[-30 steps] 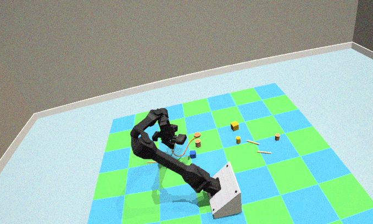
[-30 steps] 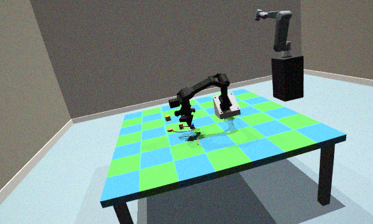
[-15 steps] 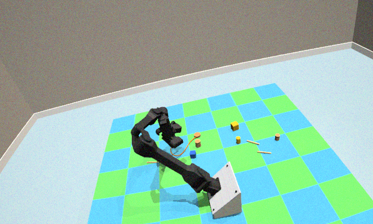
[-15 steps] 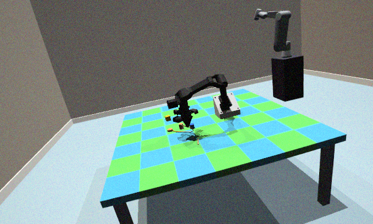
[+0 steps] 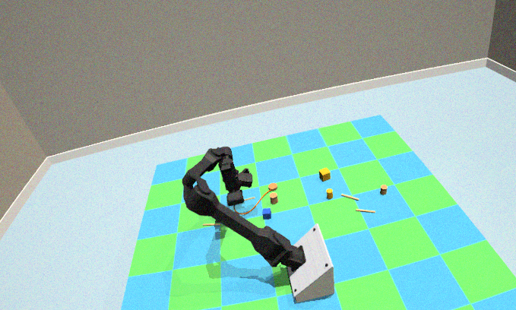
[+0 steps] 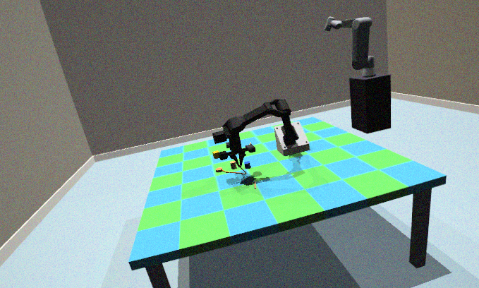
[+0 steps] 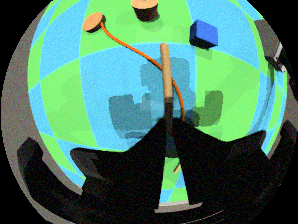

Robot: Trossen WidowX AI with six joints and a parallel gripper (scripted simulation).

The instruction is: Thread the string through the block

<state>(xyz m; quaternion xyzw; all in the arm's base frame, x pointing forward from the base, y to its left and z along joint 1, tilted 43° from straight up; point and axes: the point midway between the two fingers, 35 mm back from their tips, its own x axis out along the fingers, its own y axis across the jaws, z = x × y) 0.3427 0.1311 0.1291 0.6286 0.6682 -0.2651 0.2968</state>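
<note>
Now: gripper tip 100 mm to the left of the blue block, 50 mm past it and 40 mm above it. From my gripper tip the other things lie so: thin wooden stick (20 mm to the right); brown cylinder (140 mm to the right, 40 mm below, 20 mm ahead); round wooden button (150 mm to the right, 110 mm ahead, 50 mm below).
</note>
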